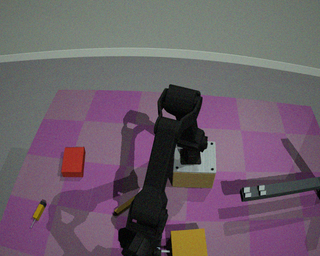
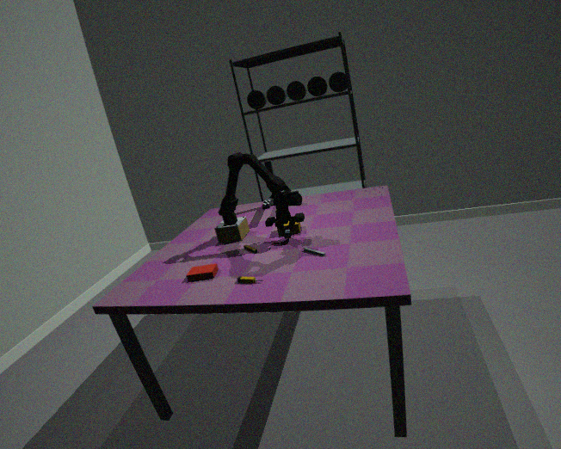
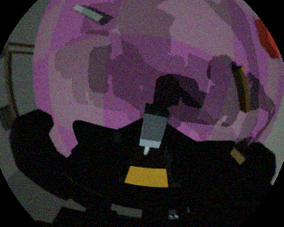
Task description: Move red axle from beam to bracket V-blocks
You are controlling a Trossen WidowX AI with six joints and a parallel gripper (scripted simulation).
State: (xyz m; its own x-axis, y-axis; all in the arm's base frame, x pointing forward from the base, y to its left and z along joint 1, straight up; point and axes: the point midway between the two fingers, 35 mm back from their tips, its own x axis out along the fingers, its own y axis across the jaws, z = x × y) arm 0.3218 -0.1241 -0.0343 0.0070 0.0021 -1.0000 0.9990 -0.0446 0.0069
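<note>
The yellow beam is 10 mm behind my gripper tip, 110 mm to the left of it and 10 mm above it. Also, from my gripper tip: grey-blue peg 20 mm to the left, 10 mm above; small yellow screwdriver 110 mm behind, 390 mm to the right, 10 mm below; brown rod 180 mm behind, 80 mm to the right, 10 mm below.
</note>
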